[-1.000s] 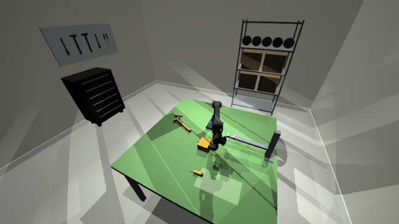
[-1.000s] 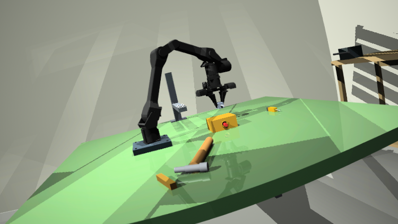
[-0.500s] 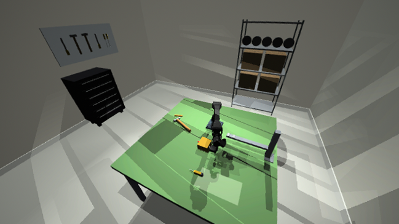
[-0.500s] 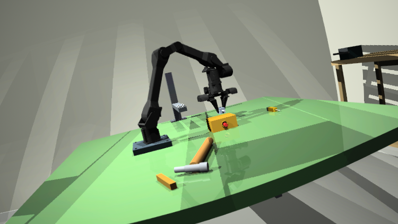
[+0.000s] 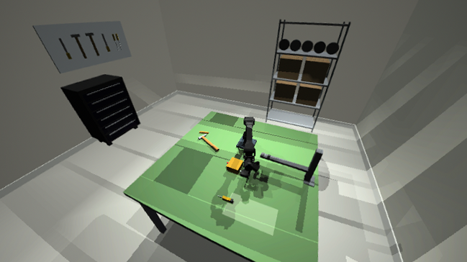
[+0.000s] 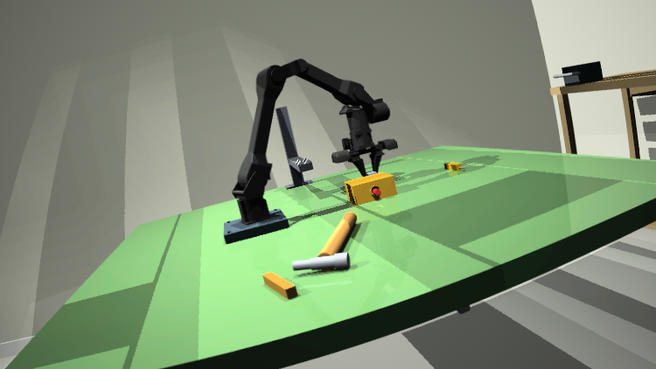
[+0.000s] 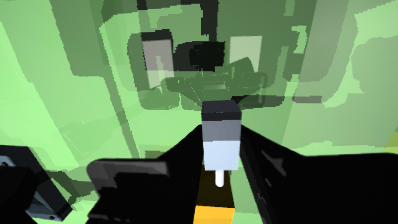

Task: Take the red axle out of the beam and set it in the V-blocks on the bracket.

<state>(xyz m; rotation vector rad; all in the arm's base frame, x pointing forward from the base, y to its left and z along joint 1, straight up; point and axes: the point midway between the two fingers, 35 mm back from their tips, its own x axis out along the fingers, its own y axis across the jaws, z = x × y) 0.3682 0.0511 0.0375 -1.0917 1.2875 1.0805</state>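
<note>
Now: the orange beam 60 mm behind my gripper tip and 110 mm to the right of it. From my gripper tip the other things lie so: small wooden block: 460 mm behind, 520 mm to the right, 20 mm below; then small grey block: 20 mm to the right, 10 mm above; then screwdriver: 220 mm ahead, 110 mm to the right, 20 mm below.
</note>
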